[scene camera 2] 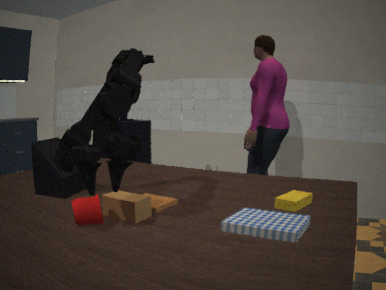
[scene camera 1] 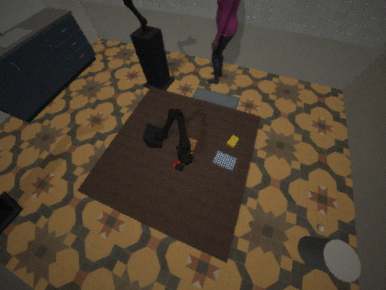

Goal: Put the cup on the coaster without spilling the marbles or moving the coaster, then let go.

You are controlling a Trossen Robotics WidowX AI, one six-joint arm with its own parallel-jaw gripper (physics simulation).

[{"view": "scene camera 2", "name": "gripper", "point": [104,193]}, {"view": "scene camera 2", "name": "blue-and-white checked pad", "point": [289,227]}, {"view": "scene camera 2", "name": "red cup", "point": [87,210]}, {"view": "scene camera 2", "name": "light wooden block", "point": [131,207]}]
